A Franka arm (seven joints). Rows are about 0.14 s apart.
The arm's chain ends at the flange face. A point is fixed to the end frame.
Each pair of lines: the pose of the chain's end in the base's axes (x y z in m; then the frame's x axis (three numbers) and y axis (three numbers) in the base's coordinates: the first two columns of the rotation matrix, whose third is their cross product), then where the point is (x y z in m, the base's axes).
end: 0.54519, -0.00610, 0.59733, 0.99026, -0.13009, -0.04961, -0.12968, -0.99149, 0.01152
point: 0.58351 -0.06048 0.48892
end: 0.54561, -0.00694, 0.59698, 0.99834, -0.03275, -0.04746, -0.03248, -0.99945, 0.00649
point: 0.58930 -0.05679 0.48842
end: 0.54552, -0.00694, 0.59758, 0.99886, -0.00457, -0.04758, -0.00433, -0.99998, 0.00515
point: 0.59058 -0.05540 0.48895
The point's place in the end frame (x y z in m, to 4 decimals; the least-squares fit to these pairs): 0.0504 0.0477 0.1066
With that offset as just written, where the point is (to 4 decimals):
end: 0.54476, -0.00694, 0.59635, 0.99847, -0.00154, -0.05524, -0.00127, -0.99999, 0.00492
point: 0.5891 -0.0552 0.4874
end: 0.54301, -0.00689, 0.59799, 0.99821, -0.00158, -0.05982, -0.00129, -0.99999, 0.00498
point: 0.5869 -0.0552 0.4888
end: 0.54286, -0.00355, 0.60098, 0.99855, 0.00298, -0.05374, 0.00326, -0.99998, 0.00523
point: 0.5876 -0.0517 0.4921
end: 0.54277, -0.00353, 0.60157, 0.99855, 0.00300, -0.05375, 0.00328, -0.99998, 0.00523
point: 0.5875 -0.0517 0.4927
